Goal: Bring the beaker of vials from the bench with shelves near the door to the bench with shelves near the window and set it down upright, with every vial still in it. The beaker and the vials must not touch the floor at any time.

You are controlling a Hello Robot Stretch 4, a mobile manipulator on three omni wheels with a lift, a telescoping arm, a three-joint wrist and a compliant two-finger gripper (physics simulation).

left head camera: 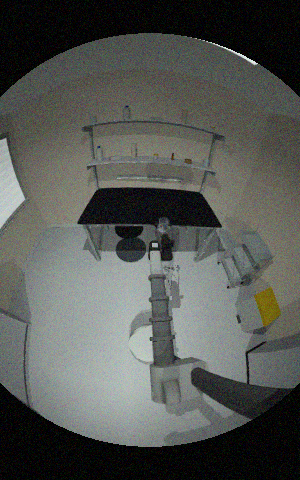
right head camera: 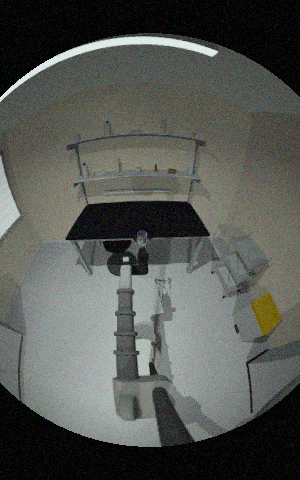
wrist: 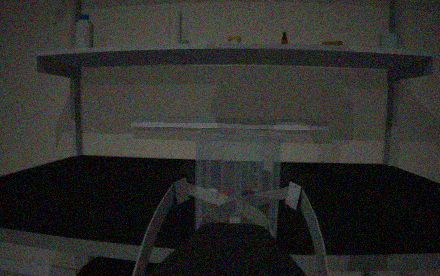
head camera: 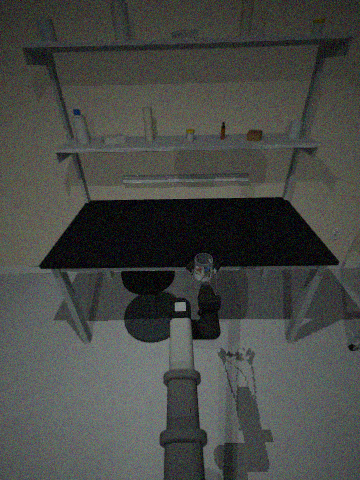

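The clear beaker point(head camera: 204, 260) point(left head camera: 163, 222) point(right head camera: 142, 236) point(wrist: 237, 155) is upright. Small vials point(head camera: 201, 272) with red and blue parts show low inside it; a red one point(wrist: 224, 192) shows in the wrist view. My gripper point(head camera: 203, 267) point(wrist: 237, 178) is shut on the beaker, a finger on each side. In the head view the beaker overlaps the front edge of the black-topped bench point(head camera: 180, 230) point(left head camera: 150, 205) point(right head camera: 135, 220), and its base shows below that edge line. The vial count and the gap to the edge cannot be told.
The bench's lower shelf point(head camera: 187, 145) point(wrist: 235, 57) holds bottles and small jars. A dark round stool point(head camera: 148, 317) stands beneath the bench. A window point(left head camera: 9, 185) is at the left. A wire cart point(left head camera: 226, 267) and a yellow-topped bin point(left head camera: 267, 306) stand at the right.
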